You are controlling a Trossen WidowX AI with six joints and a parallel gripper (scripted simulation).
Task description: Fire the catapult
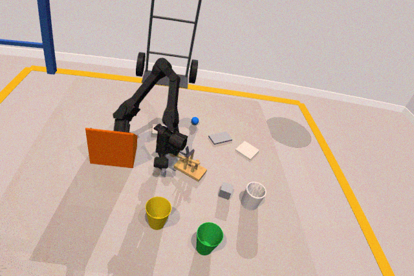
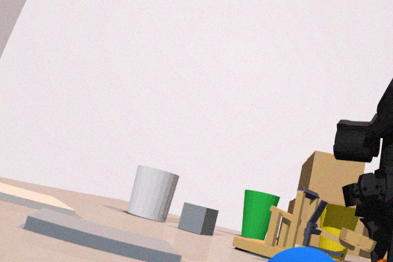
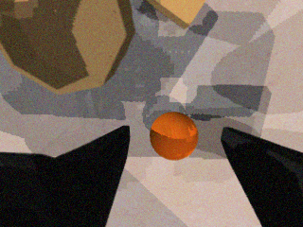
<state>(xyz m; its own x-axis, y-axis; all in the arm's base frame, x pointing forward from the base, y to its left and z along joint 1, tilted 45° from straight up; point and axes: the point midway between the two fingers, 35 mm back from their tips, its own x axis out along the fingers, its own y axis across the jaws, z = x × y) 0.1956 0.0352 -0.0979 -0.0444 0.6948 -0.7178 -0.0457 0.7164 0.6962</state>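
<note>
My gripper tip is right at the orange ball. The rest, counted from my gripper tip: grey cube: 310 mm ahead, 120 mm to the right, 10 mm above; wooden catapult: 110 mm ahead, 40 mm to the left, 40 mm above; yellow cup: 310 mm to the right, 20 mm ahead, 10 mm above.
</note>
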